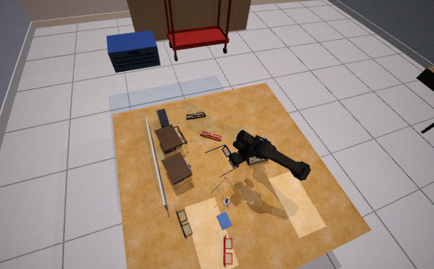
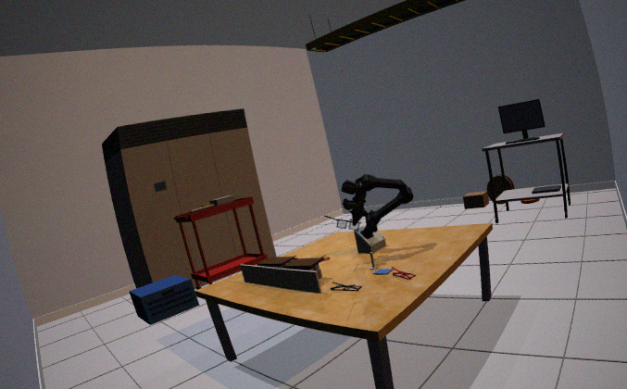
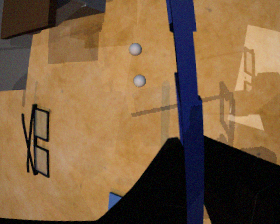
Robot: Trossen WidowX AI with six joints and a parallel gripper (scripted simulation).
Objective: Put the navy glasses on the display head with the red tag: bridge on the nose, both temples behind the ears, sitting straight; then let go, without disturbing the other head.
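My gripper tip is 270 mm short of the dark display head, 150 mm above it and 110 mm to the left of it. Round my gripper tip: blue square tag: 230 mm to the left, 210 mm below, 110 mm ahead.
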